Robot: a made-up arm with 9 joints. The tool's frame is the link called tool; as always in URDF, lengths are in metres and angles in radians.
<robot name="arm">
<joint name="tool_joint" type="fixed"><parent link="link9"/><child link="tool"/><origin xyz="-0.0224 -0.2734 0.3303" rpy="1.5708 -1.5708 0"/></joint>
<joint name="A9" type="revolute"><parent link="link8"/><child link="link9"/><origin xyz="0.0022 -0.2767 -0.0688" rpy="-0.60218 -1.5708 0"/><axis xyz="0 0 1"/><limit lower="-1.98" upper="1.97" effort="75" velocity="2.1"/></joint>
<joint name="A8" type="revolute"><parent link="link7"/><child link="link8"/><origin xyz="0.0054 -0.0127 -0.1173" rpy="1.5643 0.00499 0.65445"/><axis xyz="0 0 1"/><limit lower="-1.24" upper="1.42" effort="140" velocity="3"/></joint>
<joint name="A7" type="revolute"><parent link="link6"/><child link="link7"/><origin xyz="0.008 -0.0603 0.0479" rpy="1.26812 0.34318 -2.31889"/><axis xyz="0 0 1"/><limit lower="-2.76" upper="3.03" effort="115" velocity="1.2"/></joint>
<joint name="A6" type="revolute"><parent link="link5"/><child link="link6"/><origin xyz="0.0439 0.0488 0.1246" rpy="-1.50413 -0.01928 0.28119"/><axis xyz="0 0 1"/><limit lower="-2.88" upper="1.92" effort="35" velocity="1.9"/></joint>
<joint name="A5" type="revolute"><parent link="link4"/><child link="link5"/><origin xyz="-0.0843 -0.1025 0.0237" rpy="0.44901 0.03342 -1.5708"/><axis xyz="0 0 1"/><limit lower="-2.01" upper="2.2" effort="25" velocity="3.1"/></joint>
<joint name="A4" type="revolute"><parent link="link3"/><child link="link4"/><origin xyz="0.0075 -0.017 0.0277" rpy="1.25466 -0.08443 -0.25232"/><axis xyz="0 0 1"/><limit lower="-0.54" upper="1.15" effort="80" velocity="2.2"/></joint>
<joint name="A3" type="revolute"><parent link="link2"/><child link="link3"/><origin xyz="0.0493 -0.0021 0.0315" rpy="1.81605 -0.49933 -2.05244"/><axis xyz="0 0 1"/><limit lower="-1.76" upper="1.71" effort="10" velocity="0.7"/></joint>
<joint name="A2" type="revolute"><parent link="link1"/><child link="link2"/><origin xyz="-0.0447 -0.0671 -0.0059" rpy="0.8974 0.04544 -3.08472"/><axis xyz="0 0 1"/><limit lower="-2.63" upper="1.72" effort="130" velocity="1.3"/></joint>
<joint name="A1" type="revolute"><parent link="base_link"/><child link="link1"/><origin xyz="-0.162 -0.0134 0.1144" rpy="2.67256 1.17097 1.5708"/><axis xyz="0 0 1"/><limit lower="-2.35" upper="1.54" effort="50" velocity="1.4"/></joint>
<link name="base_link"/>
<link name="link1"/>
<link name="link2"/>
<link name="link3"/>
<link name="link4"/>
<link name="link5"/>
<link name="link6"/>
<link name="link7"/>
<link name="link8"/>
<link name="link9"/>
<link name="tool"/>
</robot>
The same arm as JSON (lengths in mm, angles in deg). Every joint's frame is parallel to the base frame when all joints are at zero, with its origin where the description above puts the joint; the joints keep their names.
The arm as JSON. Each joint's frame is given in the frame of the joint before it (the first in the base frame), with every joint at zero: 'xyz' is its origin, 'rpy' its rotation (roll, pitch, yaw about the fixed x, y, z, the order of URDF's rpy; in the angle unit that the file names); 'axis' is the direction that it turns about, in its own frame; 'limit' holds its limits. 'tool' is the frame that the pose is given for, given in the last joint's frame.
{"units": {"length": "mm", "angle": "deg"}, "joints": [
  {"name": "A1", "type": "revolute", "origin": {"xyz": [-162.0, -13.4, 114.4], "rpy": [0.0, 0.0, 0.0]}, "axis": [0.45199, -0.821682, -0.347193], "limit": {"lower": -134.65, "upper": 88.24}},
  {"name": "A2", "type": "revolute", "origin": {"xyz": [-62.5, -40.5, 31.4], "rpy": [0.0, 0.0, 0.0]}, "axis": [0.976336, -0.215908, -0.0123], "limit": {"lower": -150.69, "upper": 98.55}},
  {"name": "A3", "type": "revolute", "origin": {"xyz": [27.7, -23.4, 46.0], "rpy": [0.0, 0.0, 0.0]}, "axis": [-0.213805, 0.075902, -0.973923], "limit": {"lower": -100.84, "upper": 97.98}},
  {"name": "A4", "type": "revolute", "origin": {"xyz": [-13.3, 18.9, -24.0], "rpy": [0.0, 0.0, 0.0]}, "axis": [-0.900375, 0.426288, -0.087198], "limit": {"lower": -30.94, "upper": 65.89}},
  {"name": "A5", "type": "revolute", "origin": {"xyz": [-61.0, -51.0, 108.9], "rpy": [0.0, 0.0, 0.0]}, "axis": "-x", "limit": {"lower": -115.16, "upper": 126.05}},
  {"name": "A6", "type": "revolute", "origin": {"xyz": [-124.6, 53.9, 37.5], "rpy": [0.0, 0.0, 0.0]}, "axis": [-0.066602, 0.916129, -0.395312], "limit": {"lower": -165.01, "upper": 110.01}},
  {"name": "A7", "type": "revolute", "origin": {"xyz": [-63.5, 42.9, -11.1], "rpy": [0.0, 0.0, 0.0]}, "axis": [0.570534, -0.0065, -0.821248], "limit": {"lower": -158.14, "upper": 173.61}},
  {"name": "A8", "type": "revolute", "origin": {"xyz": [-64.1, -12.6, 98.4], "rpy": [0.0, 0.0, 0.0]}, "axis": "-y", "limit": {"lower": -71.05, "upper": 81.36}},
  {"name": "A9", "type": "revolute", "origin": {"xyz": [-158.5, 68.8, 226.8], "rpy": [0.0, 0.0, 0.0]}, "axis": "+x", "limit": {"lower": -113.45, "upper": 112.87}}
], "tool": {"origin": {"xyz": [330.3, 22.4, 273.4], "rpy": [0.0, 0.0, 0.0]}}}

